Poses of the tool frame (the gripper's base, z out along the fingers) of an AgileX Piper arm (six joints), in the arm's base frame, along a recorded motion.
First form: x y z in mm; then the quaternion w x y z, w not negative.
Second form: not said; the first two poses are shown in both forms.
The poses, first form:
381, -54, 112, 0.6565, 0.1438, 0.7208, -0.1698
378, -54, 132, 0.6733, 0.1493, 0.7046, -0.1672
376, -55, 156, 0.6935, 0.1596, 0.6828, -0.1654
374, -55, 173, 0.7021, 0.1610, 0.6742, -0.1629
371, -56, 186, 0.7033, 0.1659, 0.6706, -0.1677
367, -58, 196, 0.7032, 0.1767, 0.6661, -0.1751
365, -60, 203, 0.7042, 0.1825, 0.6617, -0.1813
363, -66, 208, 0.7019, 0.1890, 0.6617, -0.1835
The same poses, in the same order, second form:
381, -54, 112, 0.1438, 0.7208, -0.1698, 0.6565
378, -54, 132, 0.1493, 0.7046, -0.1672, 0.6733
376, -55, 156, 0.1596, 0.6828, -0.1654, 0.6935
374, -55, 173, 0.1610, 0.6742, -0.1629, 0.7021
371, -56, 186, 0.1659, 0.6706, -0.1677, 0.7033
367, -58, 196, 0.1767, 0.6661, -0.1751, 0.7032
365, -60, 203, 0.1825, 0.6617, -0.1813, 0.7042
363, -66, 208, 0.1890, 0.6617, -0.1835, 0.7019

